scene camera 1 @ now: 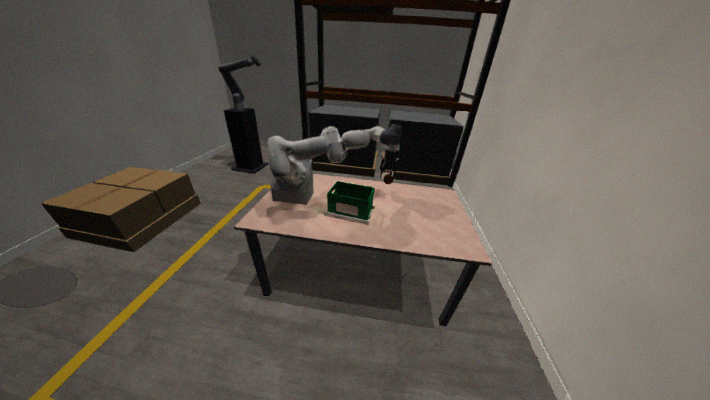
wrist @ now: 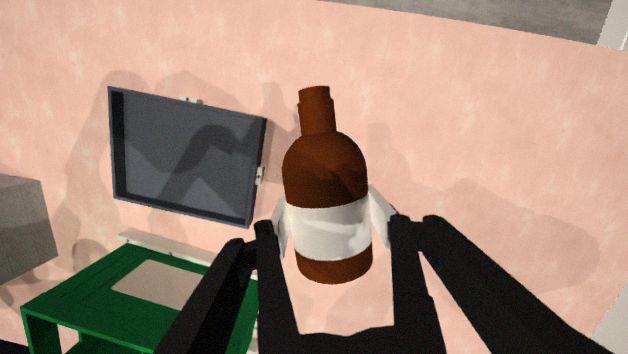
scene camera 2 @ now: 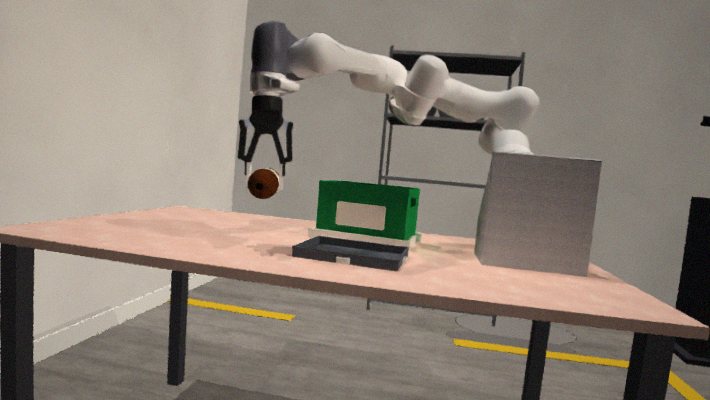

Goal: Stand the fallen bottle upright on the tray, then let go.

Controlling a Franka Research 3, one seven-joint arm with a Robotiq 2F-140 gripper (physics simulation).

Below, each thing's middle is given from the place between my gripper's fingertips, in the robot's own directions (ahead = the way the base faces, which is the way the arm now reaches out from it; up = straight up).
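There is the brown bottle (scene camera 2: pixel 263 183), and my hand is 2 cm below it and 2 cm to the right of it.
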